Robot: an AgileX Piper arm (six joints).
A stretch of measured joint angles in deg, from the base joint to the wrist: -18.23 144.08 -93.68 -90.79 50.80 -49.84; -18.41 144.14 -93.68 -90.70 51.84 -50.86; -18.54 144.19 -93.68 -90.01 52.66 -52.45; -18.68 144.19 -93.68 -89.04 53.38 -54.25; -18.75 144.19 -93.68 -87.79 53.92 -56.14; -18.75 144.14 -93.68 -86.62 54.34 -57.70; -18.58 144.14 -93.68 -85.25 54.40 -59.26; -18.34 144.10 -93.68 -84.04 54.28 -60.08; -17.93 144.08 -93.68 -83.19 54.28 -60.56; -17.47 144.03 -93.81 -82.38 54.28 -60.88
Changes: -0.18 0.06 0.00 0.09 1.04 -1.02; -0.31 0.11 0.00 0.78 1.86 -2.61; -0.45 0.11 0.00 1.75 2.58 -4.41; -0.52 0.11 0.00 3.00 3.12 -6.30; -0.52 0.06 0.00 4.17 3.54 -7.86; -0.35 0.06 0.00 5.54 3.60 -9.42; -0.11 0.02 0.00 6.75 3.48 -10.24; 0.30 0.00 0.00 7.60 3.48 -10.72; 0.76 -0.05 -0.13 8.41 3.48 -11.04
